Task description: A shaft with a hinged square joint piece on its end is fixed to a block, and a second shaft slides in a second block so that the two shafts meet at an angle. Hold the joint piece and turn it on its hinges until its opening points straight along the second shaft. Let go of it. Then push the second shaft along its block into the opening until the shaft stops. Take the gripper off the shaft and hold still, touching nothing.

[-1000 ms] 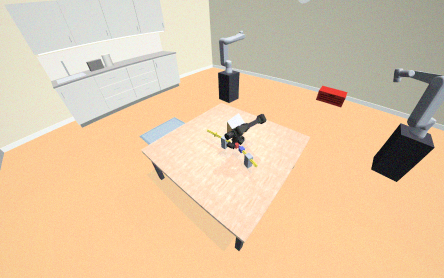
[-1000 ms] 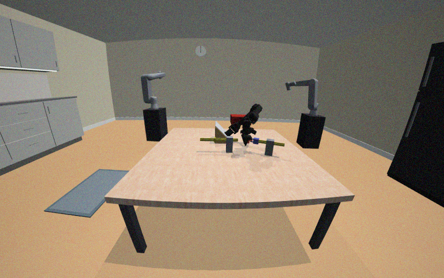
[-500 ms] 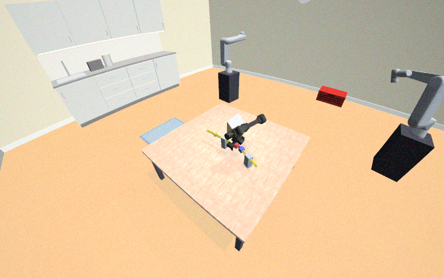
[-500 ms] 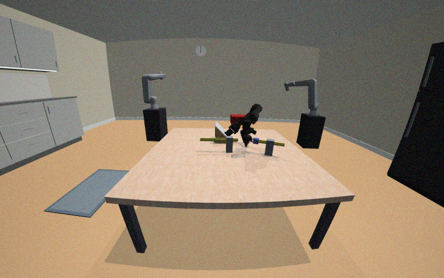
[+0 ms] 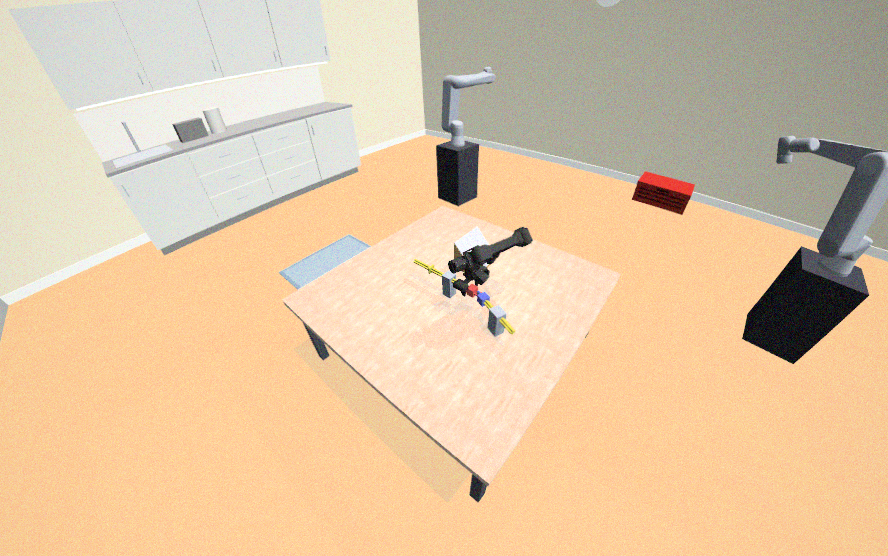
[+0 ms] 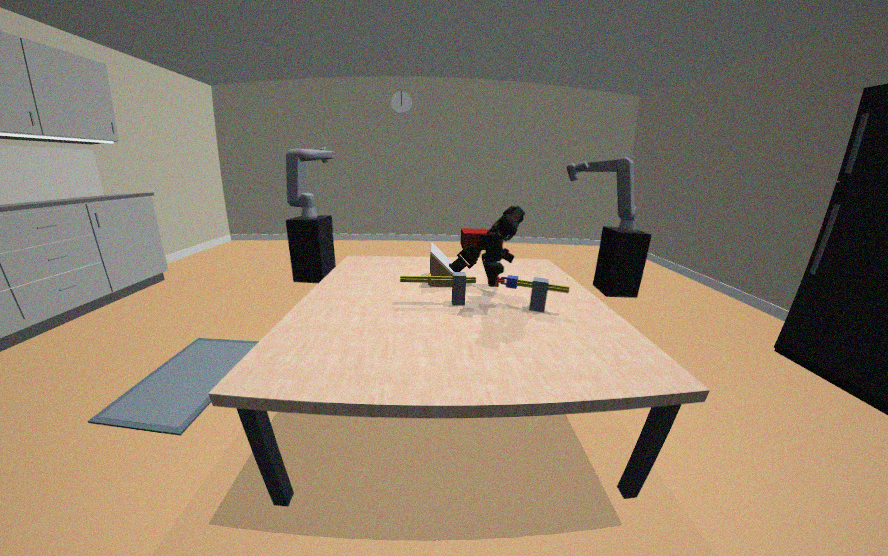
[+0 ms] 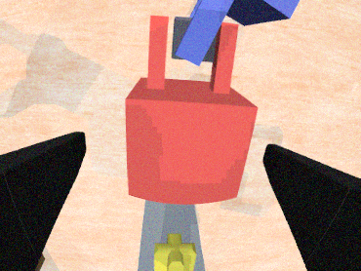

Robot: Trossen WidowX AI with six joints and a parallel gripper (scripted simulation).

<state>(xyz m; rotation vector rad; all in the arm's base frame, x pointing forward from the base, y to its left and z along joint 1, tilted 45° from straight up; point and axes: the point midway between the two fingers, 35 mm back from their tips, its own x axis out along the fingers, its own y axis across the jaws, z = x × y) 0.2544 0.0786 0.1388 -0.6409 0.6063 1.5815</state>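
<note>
Now: gripper tip 20 mm to the right of the red square joint piece and 10 mm below it.
</note>
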